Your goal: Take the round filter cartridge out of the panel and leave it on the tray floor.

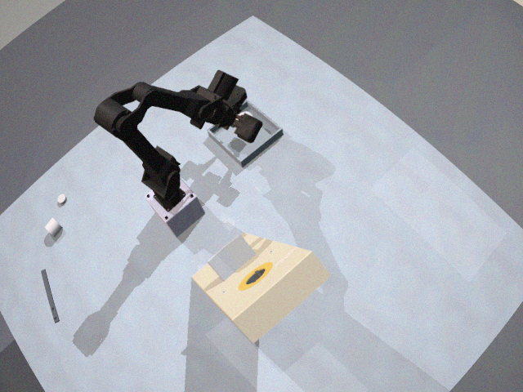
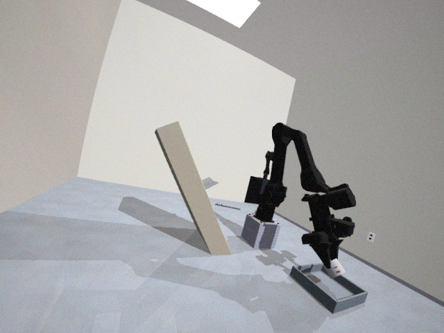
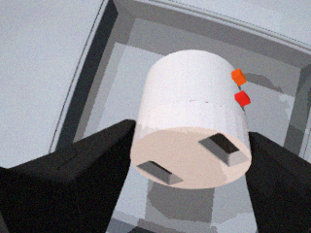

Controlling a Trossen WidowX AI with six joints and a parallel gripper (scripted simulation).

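The round filter cartridge lies right at my gripper tip. The rest, counted from my gripper tip: tray 6 cm below.
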